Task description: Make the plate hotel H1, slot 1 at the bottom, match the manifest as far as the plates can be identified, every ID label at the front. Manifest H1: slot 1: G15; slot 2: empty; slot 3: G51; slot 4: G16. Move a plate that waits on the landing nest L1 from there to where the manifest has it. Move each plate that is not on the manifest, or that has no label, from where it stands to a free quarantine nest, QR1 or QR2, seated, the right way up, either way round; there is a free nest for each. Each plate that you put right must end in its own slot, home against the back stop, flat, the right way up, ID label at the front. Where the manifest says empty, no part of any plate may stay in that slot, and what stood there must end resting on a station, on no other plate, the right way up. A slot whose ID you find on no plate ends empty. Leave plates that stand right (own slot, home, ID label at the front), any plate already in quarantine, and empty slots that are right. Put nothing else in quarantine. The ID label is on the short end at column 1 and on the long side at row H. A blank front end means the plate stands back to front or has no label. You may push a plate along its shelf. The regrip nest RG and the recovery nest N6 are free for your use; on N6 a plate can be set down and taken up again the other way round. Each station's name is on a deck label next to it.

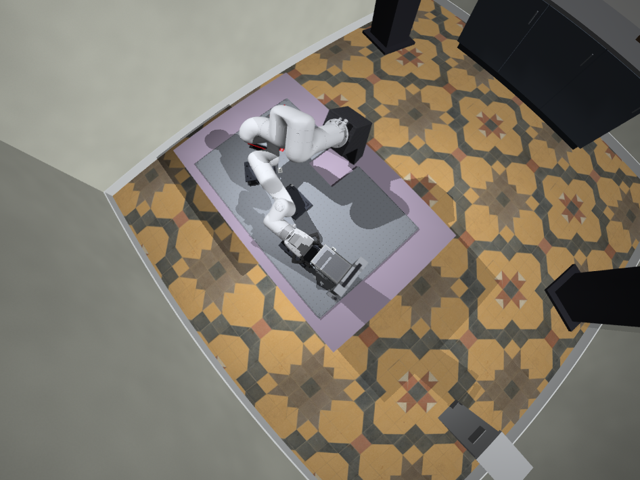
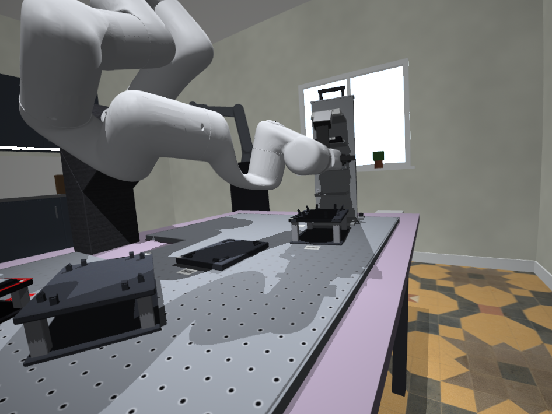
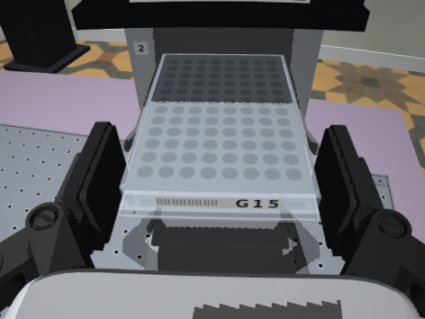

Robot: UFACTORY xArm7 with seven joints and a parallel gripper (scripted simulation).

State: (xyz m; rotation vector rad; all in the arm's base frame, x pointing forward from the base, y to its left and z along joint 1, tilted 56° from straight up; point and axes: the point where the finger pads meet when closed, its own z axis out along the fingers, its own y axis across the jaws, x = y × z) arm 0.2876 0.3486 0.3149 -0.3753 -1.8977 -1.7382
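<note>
My gripper is now 20 mm past the clear plate labelled G15, 50 mm to the right of it and 20 mm above it. Also, from my hand: slot mark 2: 100 mm behind, 100 mm to the left, 10 mm below; H1 deck label: 100 mm behind, 20 mm to the right, 200 mm below; black plate labelled G51: 20 mm behind, 60 mm to the left, 60 mm above.
</note>
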